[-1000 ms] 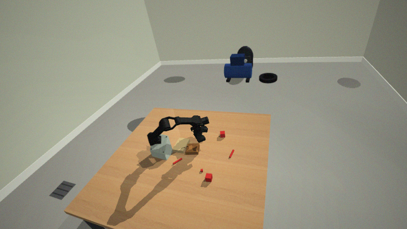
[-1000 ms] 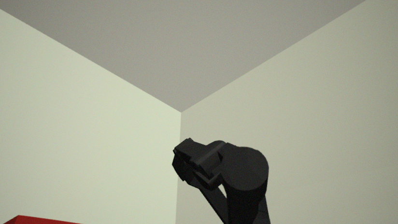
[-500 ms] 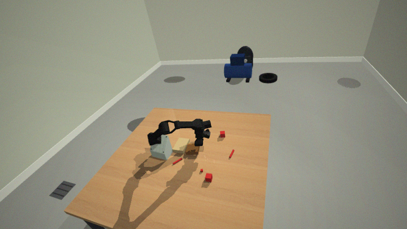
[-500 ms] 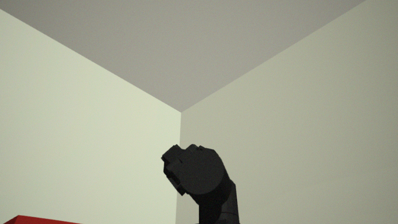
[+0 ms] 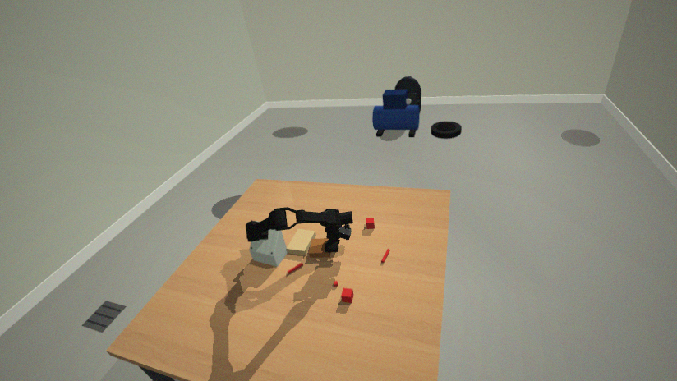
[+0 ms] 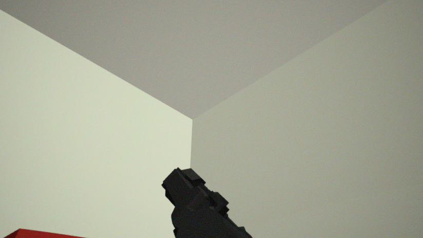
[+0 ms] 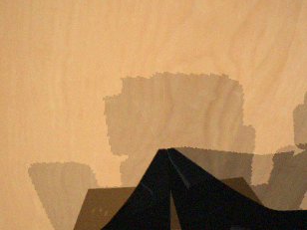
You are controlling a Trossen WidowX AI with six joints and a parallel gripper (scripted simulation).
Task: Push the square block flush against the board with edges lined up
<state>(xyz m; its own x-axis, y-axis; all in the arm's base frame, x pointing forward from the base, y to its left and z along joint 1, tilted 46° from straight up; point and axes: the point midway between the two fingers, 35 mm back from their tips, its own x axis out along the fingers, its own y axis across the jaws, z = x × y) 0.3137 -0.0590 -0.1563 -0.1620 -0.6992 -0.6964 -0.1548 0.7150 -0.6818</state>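
Now: the brown square block 70 mm behind my gripper tip, 10 mm to the right of it and 10 mm above it. From my gripper tip the other things lie so: tiny red piece (210 mm to the right, 60 mm ahead); then pale board (190 mm behind, 20 mm to the left, 10 mm above).
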